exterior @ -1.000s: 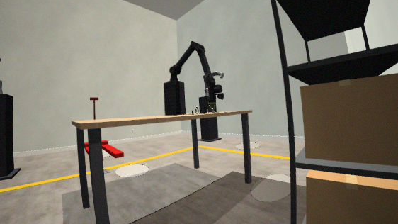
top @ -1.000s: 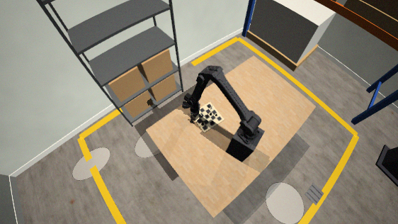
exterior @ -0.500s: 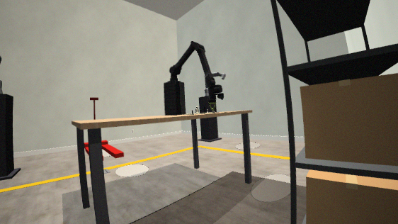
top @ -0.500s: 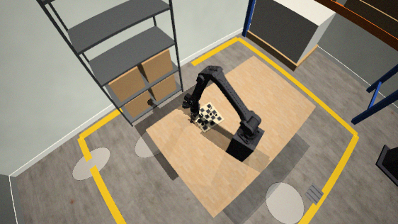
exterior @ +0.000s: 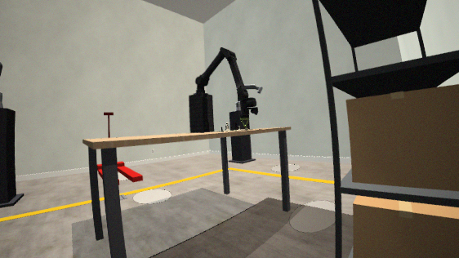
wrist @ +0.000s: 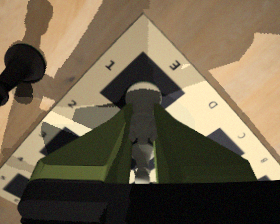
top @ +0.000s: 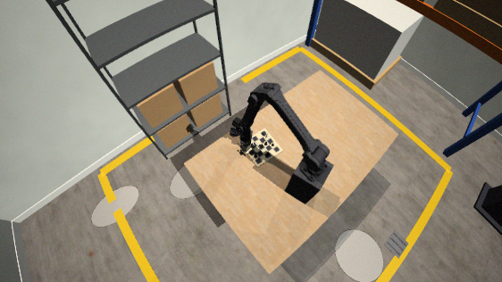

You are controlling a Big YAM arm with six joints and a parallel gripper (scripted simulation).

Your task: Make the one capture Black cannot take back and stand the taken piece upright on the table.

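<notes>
My hand is 3 cm to the left of the white pawn, 3 cm past it and 1 cm above it. Round my hand: black piece: 11 cm behind, 1 cm to the left, 1 cm above; chessboard: 8 cm behind, 7 cm to the right, 3 cm below; dark chess piece: 7 cm to the left, 3 cm behind.
</notes>
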